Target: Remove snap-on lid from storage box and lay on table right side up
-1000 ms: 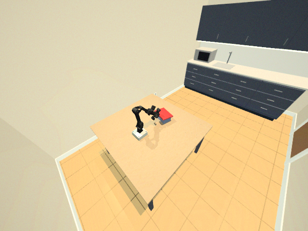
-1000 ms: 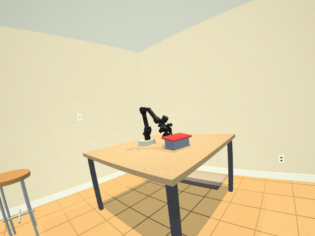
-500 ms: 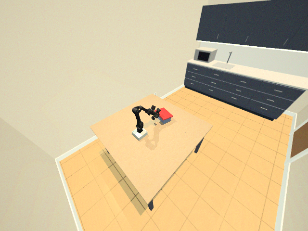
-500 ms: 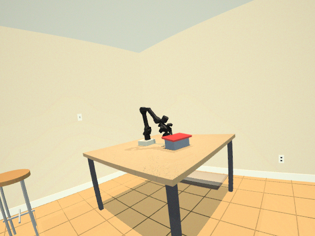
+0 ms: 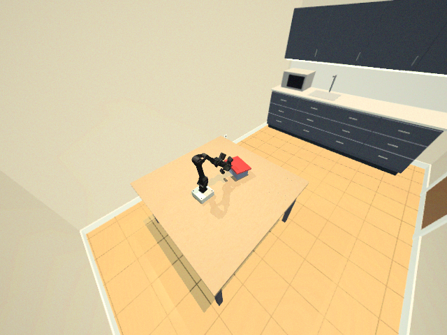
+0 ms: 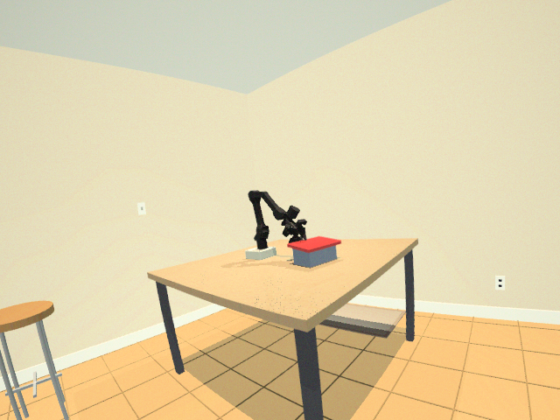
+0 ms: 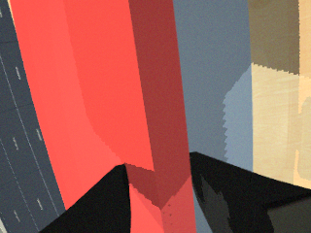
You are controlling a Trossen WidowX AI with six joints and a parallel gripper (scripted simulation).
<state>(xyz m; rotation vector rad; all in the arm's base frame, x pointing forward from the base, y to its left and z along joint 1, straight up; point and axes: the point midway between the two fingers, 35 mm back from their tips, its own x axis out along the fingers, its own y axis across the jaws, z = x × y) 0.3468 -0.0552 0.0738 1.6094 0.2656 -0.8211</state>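
Right now my gripper tip is 70 mm short of the lid and 30 mm to the left of it. Also, from my gripper tip: storage box 70 mm ahead, 60 mm below, 20 mm to the right.
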